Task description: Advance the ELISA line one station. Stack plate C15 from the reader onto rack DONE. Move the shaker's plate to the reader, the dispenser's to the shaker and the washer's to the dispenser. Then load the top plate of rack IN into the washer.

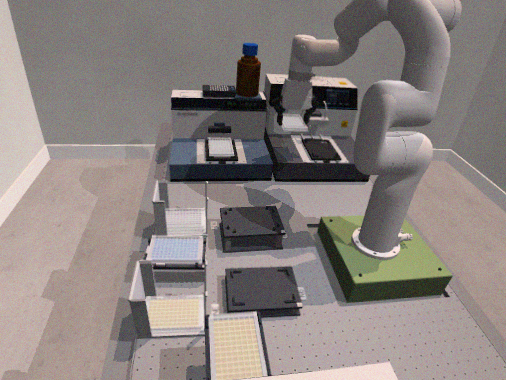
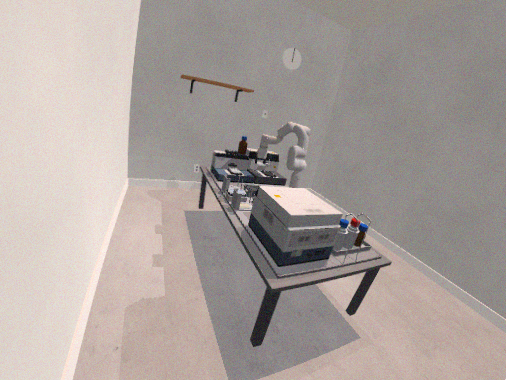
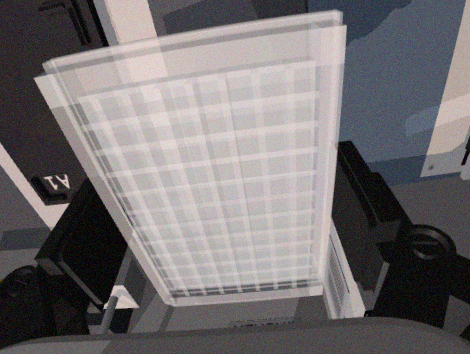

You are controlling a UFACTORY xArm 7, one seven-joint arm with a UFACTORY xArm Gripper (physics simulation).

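Places are measured from the arm's base along level axes (x ahead, y left, z up), in millimetres.
Pixels of known places: gripper, fingertip midpoint: [image 1: 292, 124] [image 2: 259, 163] [image 3: 220, 188]; arm's base, link origin: [image 1: 375, 243].
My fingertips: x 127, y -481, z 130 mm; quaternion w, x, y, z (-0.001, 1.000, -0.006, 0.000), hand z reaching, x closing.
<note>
For each thing: its top centre in the pictures, then the offset to it from my fingertips. "pt": a spot on its surface instead.
- clear well plate, top centre: [image 3: 221, 222] [image 1: 292, 120] 6 mm right, 0 mm ahead, 12 mm up
- black nest, surface spot: [image 3: 30, 115] [image 1: 325, 149] pt 16 mm left, 139 mm back, 90 mm down
- clear plate, top centre: [image 1: 221, 145] 7 mm right, 250 mm ahead, 85 mm down
- blue-welled plate, top centre: [image 1: 175, 247] 474 mm left, 391 mm ahead, 113 mm down
- yellow-welled plate, top centre: [image 1: 236, 345] 775 mm left, 282 mm ahead, 48 mm down
- brown bottle, surface spot: [image 1: 248, 77] pt 139 mm right, 146 mm ahead, 122 mm up
- left rear instrument, surface spot: [image 1: 187, 122] pt 121 mm right, 368 mm ahead, 48 mm down
- large white-topped instrument, top centre: [image 2: 298, 198] 1061 mm left, 286 mm ahead, 89 mm up
My gripper [image 1: 294, 120] [image 3: 220, 188] is shut on a clear well plate [image 1: 294, 123] [image 3: 215, 170], held above and between the two rear instruments. The black nest [image 1: 321, 149] [image 3: 30, 115] of the right rear instrument is empty. Another clear plate [image 1: 221, 146] sits in the nest of the left rear instrument. A blue-welled plate [image 1: 177, 249] lies on a low device between two racks. The far rack [image 1: 160, 217] holds clear plates and the near rack [image 1: 141, 315] holds yellow-welled plates. A yellow-welled plate [image 1: 235, 345] lies on a dark carrier at the front. Plate labels are unreadable.
A brown bottle [image 1: 248, 77] stands on the left rear instrument [image 1: 187, 122]. Two black blocks [image 1: 251, 221] [image 1: 262, 289] stand mid-table, left of the green robot base [image 1: 420, 260]. A large white-topped instrument [image 2: 300, 205] and capped bottles [image 2: 360, 235] stand at the front end.
</note>
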